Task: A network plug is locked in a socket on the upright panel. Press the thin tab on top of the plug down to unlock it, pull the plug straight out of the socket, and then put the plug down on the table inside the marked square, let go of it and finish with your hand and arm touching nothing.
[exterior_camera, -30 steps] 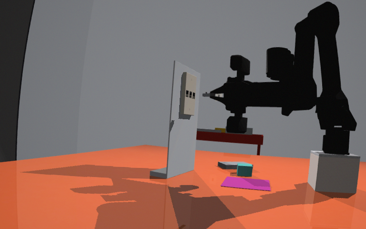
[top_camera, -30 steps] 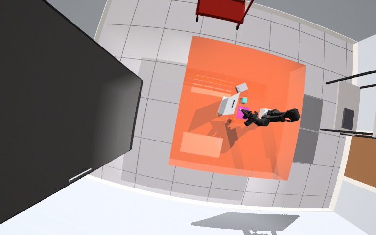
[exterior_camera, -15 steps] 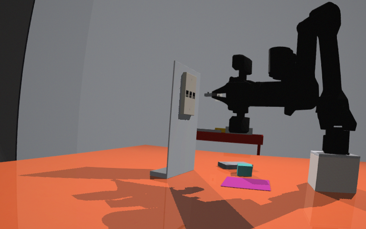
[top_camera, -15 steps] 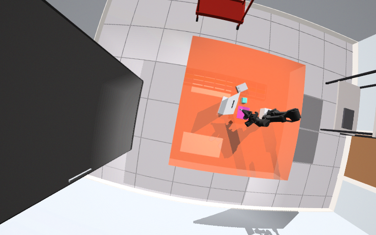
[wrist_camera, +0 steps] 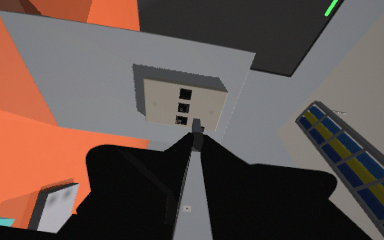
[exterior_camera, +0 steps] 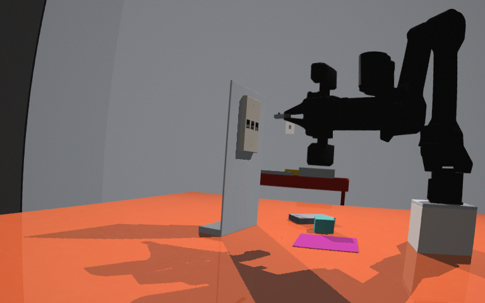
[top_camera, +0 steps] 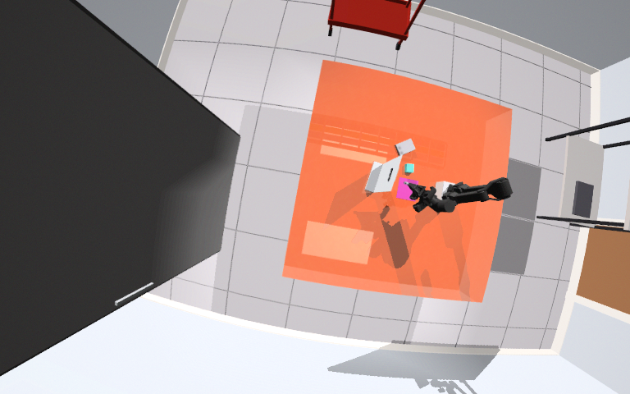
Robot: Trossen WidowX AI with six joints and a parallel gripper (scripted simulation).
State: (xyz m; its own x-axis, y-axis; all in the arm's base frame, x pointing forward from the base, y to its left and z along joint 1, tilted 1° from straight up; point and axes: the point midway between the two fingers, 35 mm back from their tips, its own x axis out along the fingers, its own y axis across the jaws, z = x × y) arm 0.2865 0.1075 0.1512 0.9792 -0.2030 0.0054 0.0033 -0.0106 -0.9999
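Now: the pink marked square 24 cm below my gripper tip, 10 cm behind it and 2 cm to the right of it. Also, from my gripper tip: flat grey block: 24 cm to the right, 23 cm below; then grey network plug: 1 cm ahead; then upright panel: 10 cm below, 10 cm ahead, 1 cm to the right.
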